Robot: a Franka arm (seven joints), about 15 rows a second.
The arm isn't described. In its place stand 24 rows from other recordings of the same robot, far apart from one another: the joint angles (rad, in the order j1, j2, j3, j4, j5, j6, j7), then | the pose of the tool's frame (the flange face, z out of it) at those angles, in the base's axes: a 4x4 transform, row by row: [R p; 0 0 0 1], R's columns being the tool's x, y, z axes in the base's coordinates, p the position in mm.
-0.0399, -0.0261, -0.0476, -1.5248, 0.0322, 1.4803, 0.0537 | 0.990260 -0.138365 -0.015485 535.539; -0.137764 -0.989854 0.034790 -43.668; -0.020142 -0.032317 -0.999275 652.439; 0 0 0 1
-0.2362, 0.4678, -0.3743, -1.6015, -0.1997, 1.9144, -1.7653 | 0.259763 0.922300 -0.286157 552.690; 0.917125 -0.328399 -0.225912 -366.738; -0.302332 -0.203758 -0.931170 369.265; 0 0 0 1
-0.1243, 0.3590, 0.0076, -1.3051, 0.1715, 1.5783, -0.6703 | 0.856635 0.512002 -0.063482 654.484; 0.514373 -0.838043 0.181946 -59.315; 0.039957 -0.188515 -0.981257 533.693; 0 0 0 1
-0.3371, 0.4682, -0.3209, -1.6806, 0.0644, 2.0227, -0.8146 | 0.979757 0.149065 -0.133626 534.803; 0.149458 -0.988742 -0.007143 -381.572; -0.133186 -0.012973 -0.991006 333.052; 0 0 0 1
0.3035, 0.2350, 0.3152, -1.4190, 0.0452, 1.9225, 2.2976 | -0.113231 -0.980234 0.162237 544.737; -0.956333 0.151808 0.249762 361.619; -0.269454 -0.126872 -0.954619 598.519; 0 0 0 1
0.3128, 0.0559, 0.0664, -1.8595, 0.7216, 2.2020, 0.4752 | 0.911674 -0.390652 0.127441 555.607; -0.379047 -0.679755 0.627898 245.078; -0.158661 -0.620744 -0.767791 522.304; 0 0 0 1
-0.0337, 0.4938, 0.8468, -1.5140, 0.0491, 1.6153, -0.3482 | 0.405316 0.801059 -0.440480 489.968; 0.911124 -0.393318 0.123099 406.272; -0.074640 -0.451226 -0.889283 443.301; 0 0 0 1
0.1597, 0.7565, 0.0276, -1.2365, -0.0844, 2.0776, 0.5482 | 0.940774 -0.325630 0.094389 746.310; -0.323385 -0.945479 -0.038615 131.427; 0.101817 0.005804 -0.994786 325.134; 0 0 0 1
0.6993, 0.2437, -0.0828, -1.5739, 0.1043, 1.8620, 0.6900 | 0.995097 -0.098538 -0.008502 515.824; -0.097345 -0.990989 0.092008 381.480; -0.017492 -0.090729 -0.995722 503.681; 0 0 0 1
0.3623, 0.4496, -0.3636, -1.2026, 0.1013, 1.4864, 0.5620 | 0.851978 -0.505230 -0.137391 663.670; -0.516036 -0.854658 -0.057154 63.290; -0.088547 0.119593 -0.988867 526.413; 0 0 0 1
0.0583, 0.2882, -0.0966, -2.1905, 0.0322, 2.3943, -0.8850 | 0.676147 0.732089 -0.082894 548.638; 0.734468 -0.678639 -0.002596 -20.935; -0.058155 -0.059128 -0.996555 247.302; 0 0 0 1
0.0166, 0.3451, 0.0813, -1.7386, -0.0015, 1.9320, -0.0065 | 0.983327 0.100085 -0.151823 627.757; 0.103038 -0.994609 0.011691 57.574; -0.149835 -0.027140 -0.988338 367.490; 0 0 0 1
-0.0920, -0.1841, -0.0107, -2.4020, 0.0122, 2.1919, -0.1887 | 0.996595 0.078694 -0.024619 462.150; 0.079065 -0.996764 0.014475 -47.207; -0.023400 -0.016372 -0.999592 383.825; 0 0 0 1
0.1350, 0.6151, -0.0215, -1.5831, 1.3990, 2.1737, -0.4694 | 0.950162 -0.138296 0.279405 703.709; -0.311720 -0.435457 0.844517 120.563; 0.004876 -0.889523 -0.456864 300.991; 0 0 0 1
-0.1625, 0.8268, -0.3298, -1.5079, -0.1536, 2.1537, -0.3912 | 0.955826 0.113141 -0.271285 626.350; 0.035584 -0.960702 -0.275292 -304.016; -0.291770 0.253478 -0.922290 184.598; 0 0 0 1
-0.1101, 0.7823, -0.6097, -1.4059, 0.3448, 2.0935, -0.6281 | 0.993583 -0.106176 -0.038991 614.287; -0.110012 -0.987261 -0.114947 -390.291; -0.026290 0.118499 -0.992606 298.861; 0 0 0 1
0.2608, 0.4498, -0.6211, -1.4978, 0.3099, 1.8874, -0.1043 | 0.955202 -0.293341 0.039244 658.238; -0.294492 -0.955255 0.027629 -155.347; 0.029383 -0.037948 -0.998848 449.774; 0 0 0 1
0.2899, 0.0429, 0.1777, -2.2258, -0.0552, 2.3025, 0.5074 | 0.998909 -0.004237 0.046506 478.013; -0.003588 -0.999895 -0.014028 239.778; 0.046560 0.013846 -0.998820 358.029; 0 0 0 1
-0.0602, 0.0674, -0.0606, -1.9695, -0.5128, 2.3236, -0.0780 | 0.941631 0.188105 0.279191 594.044; 0.291774 -0.869699 -0.398110 -80.330; 0.167926 0.456333 -0.873820 468.273; 0 0 0 1
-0.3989, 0.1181, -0.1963, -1.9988, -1.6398, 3.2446, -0.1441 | 0.379482 0.537439 0.753096 528.592; 0.912905 -0.085255 -0.399168 -234.983; -0.150323 0.838982 -0.522983 450.751; 0 0 0 1
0.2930, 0.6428, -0.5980, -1.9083, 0.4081, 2.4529, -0.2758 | 0.970383 -0.241267 0.012110 606.535; -0.239130 -0.966481 -0.093436 -171.512; 0.034247 0.087773 -0.995552 211.032; 0 0 0 1
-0.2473, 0.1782, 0.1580, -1.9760, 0.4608, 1.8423, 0.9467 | 0.276293 -0.938490 -0.207120 559.356; -0.811197 -0.343295 0.473401 -16.918; -0.515386 0.037218 -0.856150 366.957; 0 0 0 1
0.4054, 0.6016, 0.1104, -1.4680, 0.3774, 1.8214, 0.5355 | 0.899950 -0.210503 -0.381810 587.787; -0.112593 -0.958228 0.262910 353.819; -0.421204 -0.193617 -0.886058 319.160; 0 0 0 1
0.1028, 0.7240, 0.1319, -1.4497, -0.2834, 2.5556, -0.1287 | 0.796787 0.456198 0.396250 738.878; 0.495141 -0.868800 0.004601 158.027; 0.346361 0.192533 -0.918131 302.074; 0 0 0 1
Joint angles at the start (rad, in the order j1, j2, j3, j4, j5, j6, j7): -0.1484, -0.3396, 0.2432, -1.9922, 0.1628, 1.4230, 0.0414
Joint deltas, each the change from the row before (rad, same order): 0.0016, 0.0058, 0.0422, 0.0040, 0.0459, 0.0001, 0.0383; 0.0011, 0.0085, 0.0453, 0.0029, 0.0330, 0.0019, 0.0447; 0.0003, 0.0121, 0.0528, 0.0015, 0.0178, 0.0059, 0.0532; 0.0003, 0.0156, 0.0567, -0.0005, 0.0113, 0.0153, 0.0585; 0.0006, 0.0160, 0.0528, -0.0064, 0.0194, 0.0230, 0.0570; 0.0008, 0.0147, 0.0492, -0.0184, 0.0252, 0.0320, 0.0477; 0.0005, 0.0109, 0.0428, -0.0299, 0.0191, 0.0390, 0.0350; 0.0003, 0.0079, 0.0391, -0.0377, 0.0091, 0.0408, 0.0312; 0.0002, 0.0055, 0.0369, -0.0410, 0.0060, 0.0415, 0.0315
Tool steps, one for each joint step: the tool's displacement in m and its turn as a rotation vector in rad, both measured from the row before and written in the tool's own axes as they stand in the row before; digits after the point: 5 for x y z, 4 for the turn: -0.00017, -0.02602, 0.00410, 0.0232, -0.0103, -0.0055; -0.00009, -0.02520, 0.00668, 0.0094, -0.0138, 0.0013; 0.00009, -0.02589, 0.00978, -0.0085, -0.0150, 0.0073; 0.00049, -0.02641, 0.01185, -0.0147, -0.0105, 0.0107; 0.00010, -0.02499, 0.01354, -0.0034, -0.0106, 0.0127; -0.00025, -0.02250, 0.01752, 0.0038, -0.0140, 0.0098; -0.00012, -0.01706, 0.02030, -0.0001, -0.0120, 0.0079; -0.00042, -0.01261, 0.02240, -0.0101, -0.0100, 0.0111; -0.00128, -0.01023, 0.02287, -0.0136, -0.0077, 0.0149
